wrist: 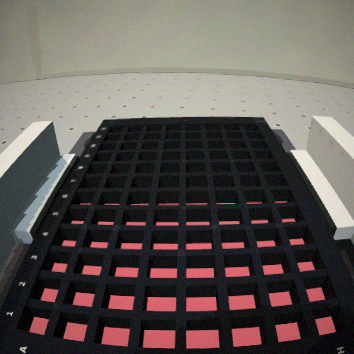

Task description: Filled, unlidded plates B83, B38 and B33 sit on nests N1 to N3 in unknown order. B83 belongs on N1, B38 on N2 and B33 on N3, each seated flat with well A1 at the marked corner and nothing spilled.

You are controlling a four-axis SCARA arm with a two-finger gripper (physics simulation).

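Places are measured from the arm's base along level axes (x back, y left, z down), in centimetres.
Pixels of known places: gripper, fingertip midpoint: (181,138).
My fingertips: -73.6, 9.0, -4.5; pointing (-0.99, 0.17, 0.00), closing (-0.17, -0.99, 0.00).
Behind a point stands the place of what it marks, as x, y, z.
A black, unlidded well plate (181,290) @(-67.5, 7.9, -3.9) fills the middle and lower part of the wrist view. Pink liquid shows in its nearer wells; the far wells look dark at this slant. Row letter A is at the near left corner and H at the near right, with column numbers rising along the left edge from 1. No plate name is readable. My gripper (181,138) @(-73.6, 9.0, -4.5) is shut on this plate, one pale finger pad against each long side. Grey parts of a nest (84,143) @(-75.4, 14.2, -3.1) show past the plate's far corners; whether the plate touches the nest is hidden.
A pale table top (182,95) @(-89.5, 11.7, -1.3) with small dark holes stretches behind the plate. A plain greenish-grey wall (180,35) stands beyond its far edge. Dark brownish shapes show low at both sides, below the finger pads.
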